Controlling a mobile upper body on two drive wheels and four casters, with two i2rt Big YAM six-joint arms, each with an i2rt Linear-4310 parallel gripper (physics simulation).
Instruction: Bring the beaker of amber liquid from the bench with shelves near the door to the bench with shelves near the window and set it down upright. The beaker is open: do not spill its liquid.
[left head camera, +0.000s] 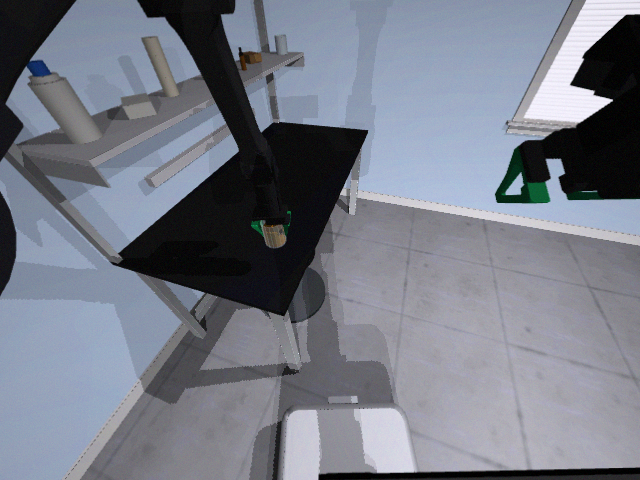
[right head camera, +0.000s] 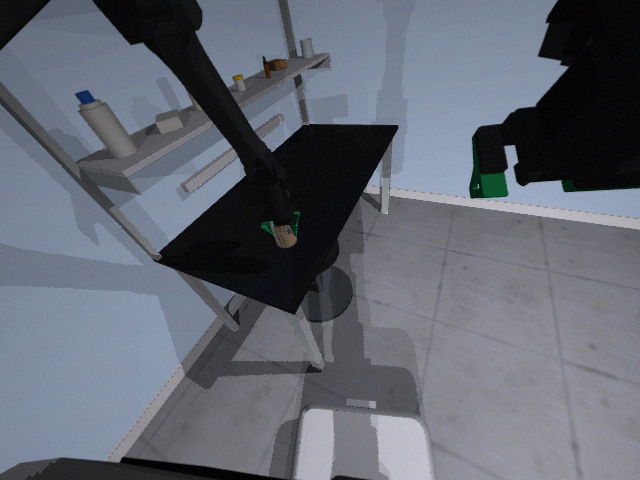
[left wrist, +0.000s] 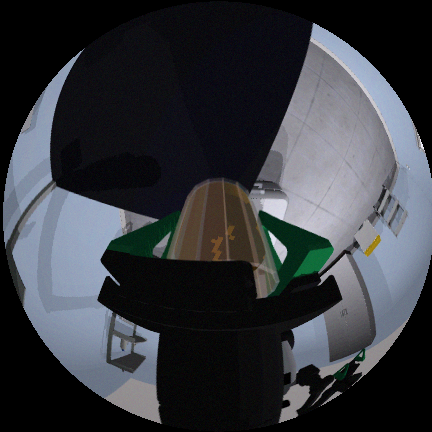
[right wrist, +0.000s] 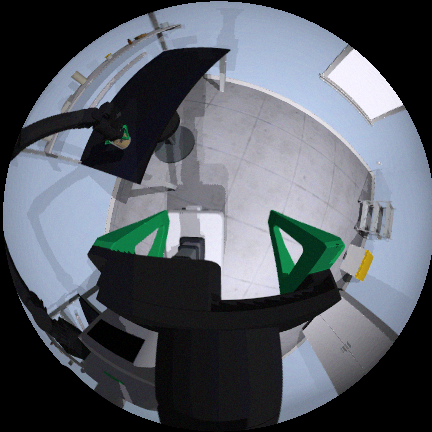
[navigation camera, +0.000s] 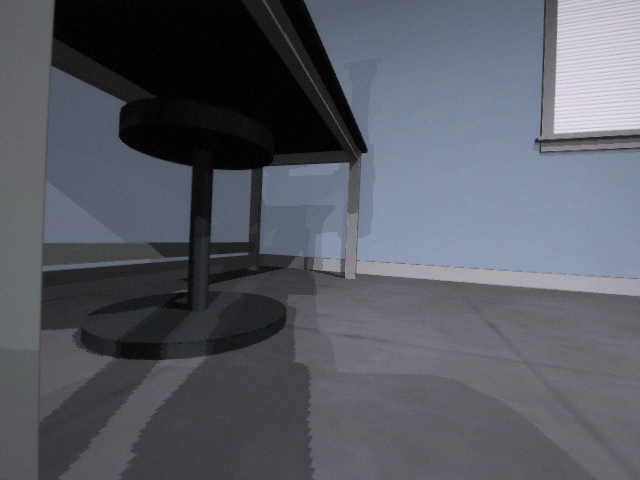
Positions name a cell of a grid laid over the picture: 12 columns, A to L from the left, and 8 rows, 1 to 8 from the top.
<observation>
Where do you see the left gripper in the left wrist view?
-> G4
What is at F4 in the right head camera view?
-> The left gripper.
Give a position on a window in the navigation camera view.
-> K2
</observation>
